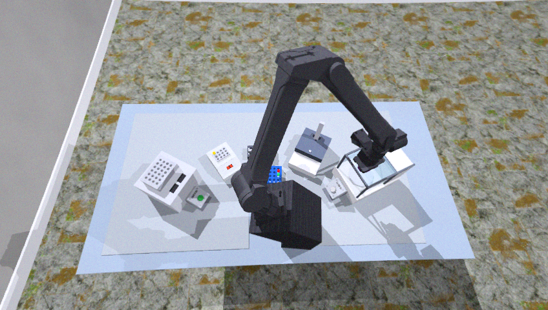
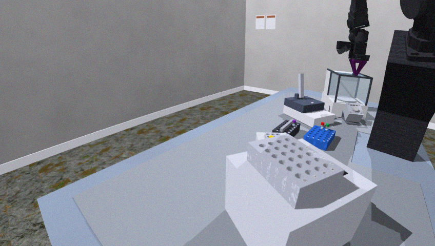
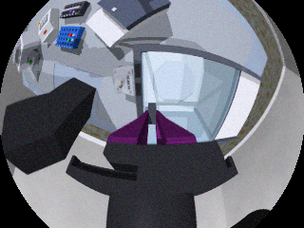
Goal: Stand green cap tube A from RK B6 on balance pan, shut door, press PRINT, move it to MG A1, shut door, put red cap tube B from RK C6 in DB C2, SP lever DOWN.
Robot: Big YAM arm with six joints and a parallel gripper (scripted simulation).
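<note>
Now: hand 10 mm short of the balance door, 30 mm to the left of it and 10 mm above it. Round my hand: white print key (30 mm behind, 80 mm to the left, 150 mm below); SP lever (230 mm ahead, 130 mm to the left, 80 mm below); round pan (30 mm ahead, 50 mm to the right, 140 mm below).
</note>
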